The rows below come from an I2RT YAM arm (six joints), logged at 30 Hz.
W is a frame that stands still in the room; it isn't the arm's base.
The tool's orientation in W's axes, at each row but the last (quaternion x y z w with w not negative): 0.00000 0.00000 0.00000 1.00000; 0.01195 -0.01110 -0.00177 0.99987; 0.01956 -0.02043 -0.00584 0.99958; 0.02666 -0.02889 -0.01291 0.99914; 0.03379 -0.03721 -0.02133 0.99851
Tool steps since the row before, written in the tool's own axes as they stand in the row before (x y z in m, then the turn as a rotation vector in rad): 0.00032 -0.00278 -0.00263 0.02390 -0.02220 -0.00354; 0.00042 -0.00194 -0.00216 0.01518 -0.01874 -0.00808; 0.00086 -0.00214 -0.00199 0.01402 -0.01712 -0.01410; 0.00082 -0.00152 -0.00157 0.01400 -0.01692 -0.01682; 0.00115 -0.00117 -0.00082 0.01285 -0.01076 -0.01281
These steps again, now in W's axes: 0.00032 -0.00278 -0.00263 0.02390 -0.02220 -0.00354; 0.00046 -0.00189 -0.00220 0.01529 -0.01860 -0.00819; 0.00092 -0.00207 -0.00204 0.01440 -0.01673 -0.01418; 0.00087 -0.00146 -0.00160 0.01454 -0.01639 -0.01688; 0.00116 -0.00116 -0.00081 0.01334 -0.01046 -0.01255
